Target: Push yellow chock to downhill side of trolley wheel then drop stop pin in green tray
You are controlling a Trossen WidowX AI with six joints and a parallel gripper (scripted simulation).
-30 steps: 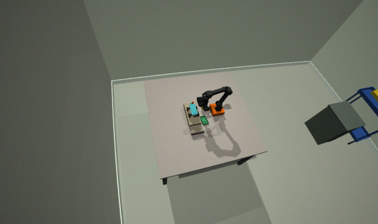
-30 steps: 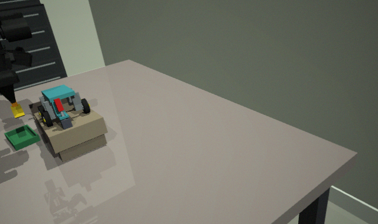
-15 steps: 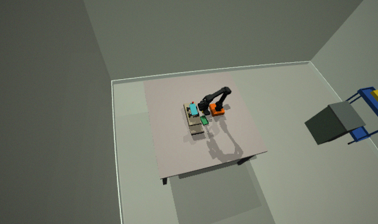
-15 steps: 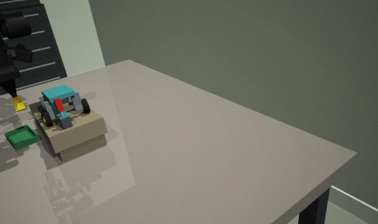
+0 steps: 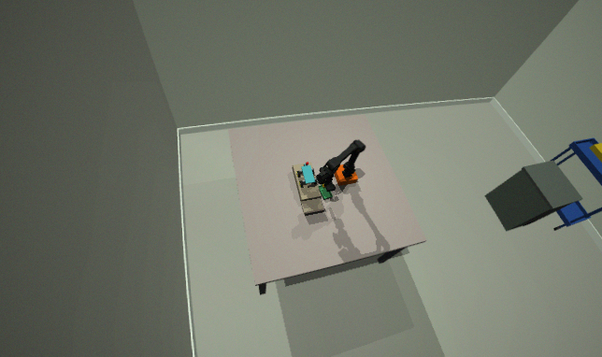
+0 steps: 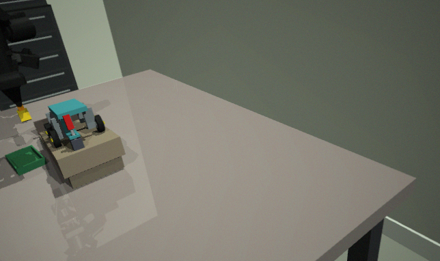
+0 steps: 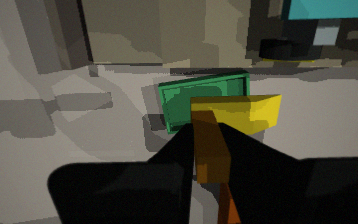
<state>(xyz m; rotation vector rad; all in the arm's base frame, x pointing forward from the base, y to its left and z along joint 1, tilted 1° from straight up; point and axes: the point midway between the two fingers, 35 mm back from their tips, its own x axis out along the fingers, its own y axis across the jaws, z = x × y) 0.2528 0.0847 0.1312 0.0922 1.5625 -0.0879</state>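
The red-headed stop pin lies 22 cm to the right of my gripper tip, 5 cm ahead of it and 3 cm below it. The rest, counted from my gripper tip: yellow chock (2 cm to the right, 1 cm below); then teal trolley (13 cm to the right, 8 cm ahead, 5 cm below).
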